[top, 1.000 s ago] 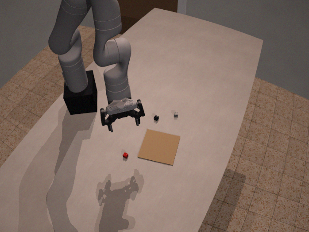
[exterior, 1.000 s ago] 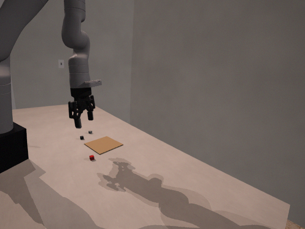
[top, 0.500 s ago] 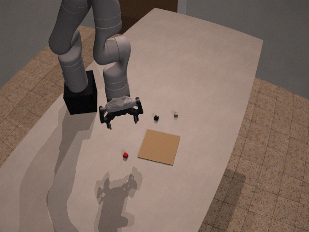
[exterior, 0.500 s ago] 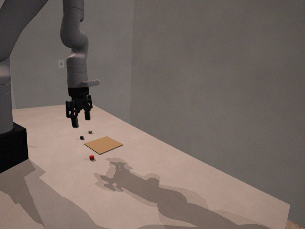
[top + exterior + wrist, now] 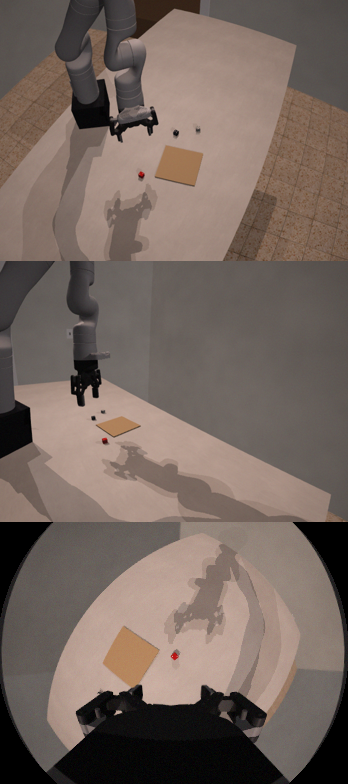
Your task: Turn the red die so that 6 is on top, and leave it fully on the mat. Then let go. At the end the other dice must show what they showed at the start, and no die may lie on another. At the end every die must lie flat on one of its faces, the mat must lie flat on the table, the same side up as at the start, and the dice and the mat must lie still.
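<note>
Right now my hand is 180 mm to the right of the black die, 150 mm above it and 60 mm short of it. Round my hand: grey die 240 mm to the left, 150 mm below, 130 mm ahead; tan mat 160 mm below, 130 mm ahead, 60 mm to the left; red die 150 mm below, 40 mm to the right, 30 mm ahead.
</note>
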